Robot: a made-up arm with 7 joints. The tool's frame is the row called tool. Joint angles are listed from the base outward. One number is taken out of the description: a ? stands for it. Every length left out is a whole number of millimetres.
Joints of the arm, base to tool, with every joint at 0 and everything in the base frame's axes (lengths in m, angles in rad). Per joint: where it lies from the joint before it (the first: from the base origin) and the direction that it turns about. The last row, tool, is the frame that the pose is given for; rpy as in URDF.
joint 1: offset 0 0 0.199 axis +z
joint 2: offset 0 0 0 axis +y
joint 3: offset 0 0 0.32 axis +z
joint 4: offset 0.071 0 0 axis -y
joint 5: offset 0.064 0 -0.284 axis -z
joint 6: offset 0 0 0 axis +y
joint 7: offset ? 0 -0.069 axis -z
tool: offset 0 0 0 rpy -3.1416 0 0
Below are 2 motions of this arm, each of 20 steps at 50 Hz.
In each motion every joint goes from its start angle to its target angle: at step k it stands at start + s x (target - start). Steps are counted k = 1, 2, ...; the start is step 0. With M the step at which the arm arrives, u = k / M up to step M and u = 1 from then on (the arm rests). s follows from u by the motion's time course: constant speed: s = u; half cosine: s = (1 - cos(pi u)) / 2; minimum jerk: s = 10 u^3 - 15 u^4 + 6 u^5.
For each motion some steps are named. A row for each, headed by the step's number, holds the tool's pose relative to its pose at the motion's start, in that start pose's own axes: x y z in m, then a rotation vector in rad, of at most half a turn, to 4 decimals.
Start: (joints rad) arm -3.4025 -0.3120 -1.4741 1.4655 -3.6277 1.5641 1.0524
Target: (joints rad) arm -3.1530 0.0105 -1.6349 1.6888 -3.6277 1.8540 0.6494
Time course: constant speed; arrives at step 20
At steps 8, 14, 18, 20:
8: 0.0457 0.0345 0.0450 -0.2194 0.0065 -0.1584
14: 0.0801 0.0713 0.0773 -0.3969 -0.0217 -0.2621
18: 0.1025 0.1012 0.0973 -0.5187 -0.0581 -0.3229
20: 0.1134 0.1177 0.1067 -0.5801 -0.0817 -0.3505

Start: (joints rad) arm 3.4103 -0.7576 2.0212 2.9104 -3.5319 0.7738 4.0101
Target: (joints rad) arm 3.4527 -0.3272 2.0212 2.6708 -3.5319 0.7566 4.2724
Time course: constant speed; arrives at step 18
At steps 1, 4, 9, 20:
1: 0.0100 0.0108 -0.0018 -0.0187 0.0070 0.0069
4: 0.0403 0.0422 -0.0090 -0.0746 0.0304 0.0292
9: 0.0915 0.0916 -0.0273 -0.1670 0.0772 0.0721
20: 0.1825 0.1692 -0.0795 -0.3271 0.1864 0.1664

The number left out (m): 0.054
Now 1 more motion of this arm.
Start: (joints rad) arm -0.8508 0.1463 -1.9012 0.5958 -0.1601 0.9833 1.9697
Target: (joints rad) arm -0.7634 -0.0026 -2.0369 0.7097 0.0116 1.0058 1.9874
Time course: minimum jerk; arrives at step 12
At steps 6, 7, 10, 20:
6: 0.0061 -0.0147 -0.0098 -0.0305 -0.1442 0.0570
7: 0.0081 -0.0195 -0.0123 -0.0423 -0.1874 0.0743
10: 0.0124 -0.0296 -0.0163 -0.0694 -0.2737 0.1095
20: 0.0129 -0.0308 -0.0167 -0.0728 -0.2834 0.1135

